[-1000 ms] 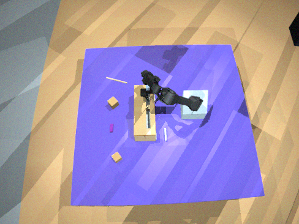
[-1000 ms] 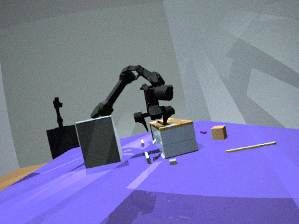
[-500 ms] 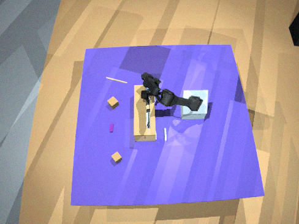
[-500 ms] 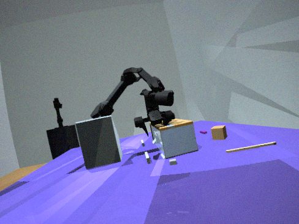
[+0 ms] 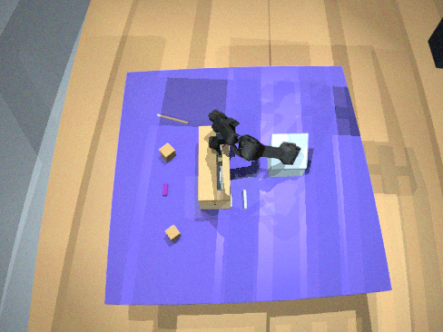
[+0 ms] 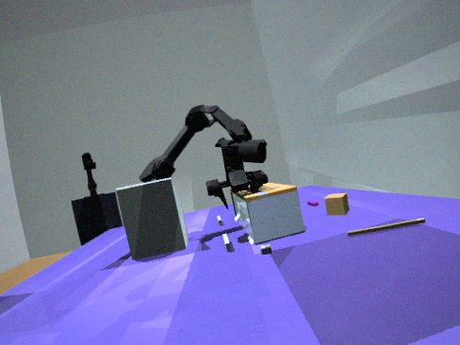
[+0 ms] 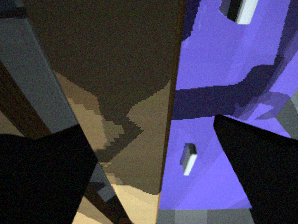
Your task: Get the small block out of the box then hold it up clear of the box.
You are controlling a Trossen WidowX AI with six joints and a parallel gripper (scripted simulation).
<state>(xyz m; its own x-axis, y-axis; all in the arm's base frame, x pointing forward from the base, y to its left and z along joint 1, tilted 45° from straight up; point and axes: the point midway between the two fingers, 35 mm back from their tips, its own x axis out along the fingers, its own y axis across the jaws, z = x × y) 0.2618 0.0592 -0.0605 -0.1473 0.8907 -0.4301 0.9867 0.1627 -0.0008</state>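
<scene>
Now: the tan block 40 mm ahead of my gripper tip and 30 mm to the left of it. Round my gripper tip: thin wooden stick 320 mm ahead, 230 mm to the right, 80 mm below; box 30 mm ahead, 60 mm to the left, 20 mm below.
</scene>
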